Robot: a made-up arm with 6 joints. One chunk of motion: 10 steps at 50 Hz.
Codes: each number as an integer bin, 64 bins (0 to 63) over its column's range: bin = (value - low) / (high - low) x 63, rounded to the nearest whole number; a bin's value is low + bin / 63 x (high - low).
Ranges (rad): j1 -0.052..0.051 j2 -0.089..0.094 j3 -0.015..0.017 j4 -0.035..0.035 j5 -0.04..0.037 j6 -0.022..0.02
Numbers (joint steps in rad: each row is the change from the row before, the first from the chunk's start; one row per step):
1: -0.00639 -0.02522 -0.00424 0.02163 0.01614 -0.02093
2: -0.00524 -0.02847 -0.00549 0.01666 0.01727 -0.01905
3: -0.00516 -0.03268 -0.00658 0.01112 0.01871 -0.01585
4: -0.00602 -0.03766 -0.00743 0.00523 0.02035 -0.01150
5: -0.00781 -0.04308 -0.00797 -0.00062 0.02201 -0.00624
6: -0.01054 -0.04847 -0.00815 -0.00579 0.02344 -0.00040
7: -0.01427 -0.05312 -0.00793 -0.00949 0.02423 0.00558
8: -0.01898 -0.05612 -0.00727 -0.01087 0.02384 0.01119
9: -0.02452 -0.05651 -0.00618 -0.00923 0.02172 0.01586
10: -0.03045 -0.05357 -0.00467 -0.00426 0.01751 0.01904
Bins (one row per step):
1: 28 22 21 51 46 2
2: 29 21 19 46 47 4
3: 29 19 17 42 48 9
4: 28 18 15 36 49 16
5: 27 16 14 31 51 24
6: 25 14 13 26 52 32
7: 23 12 14 23 53 41
8: 20 11 15 22 52 50
9: 17 11 17 23 50 57
10: 13 12 20 28 47 62

